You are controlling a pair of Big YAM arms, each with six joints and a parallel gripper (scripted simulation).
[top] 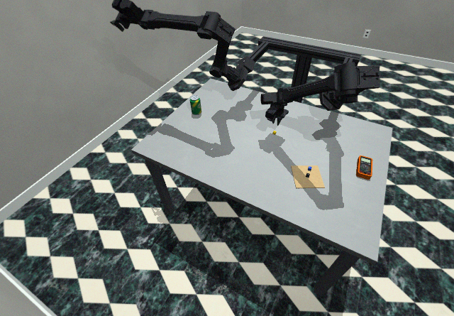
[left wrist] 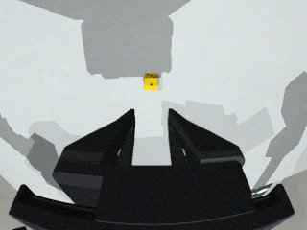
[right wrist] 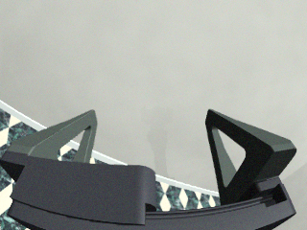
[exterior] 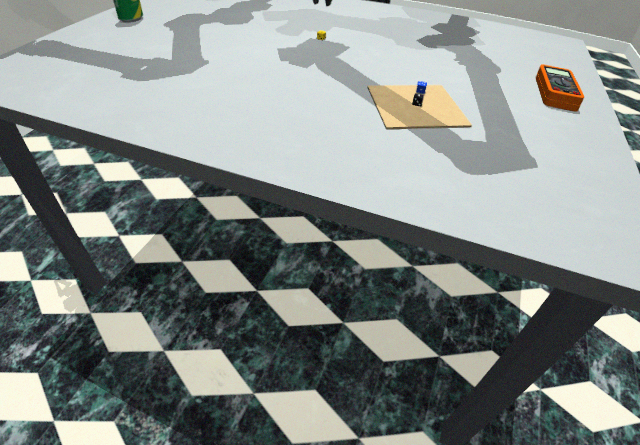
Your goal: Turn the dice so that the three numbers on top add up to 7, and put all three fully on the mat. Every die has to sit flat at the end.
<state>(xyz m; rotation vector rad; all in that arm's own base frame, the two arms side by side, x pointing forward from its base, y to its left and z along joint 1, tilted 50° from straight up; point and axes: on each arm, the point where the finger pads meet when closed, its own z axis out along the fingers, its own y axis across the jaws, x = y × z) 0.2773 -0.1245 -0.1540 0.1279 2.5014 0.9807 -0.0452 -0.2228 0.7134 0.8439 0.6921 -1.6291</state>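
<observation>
Right now the yellow die is 80 mm below my left hand. Round my left hand: tan mat (250 mm ahead, 240 mm to the left, 80 mm below); then black die (250 mm ahead, 240 mm to the left, 70 mm below); then blue die (200 mm ahead, 240 mm to the left, 70 mm below).
</observation>
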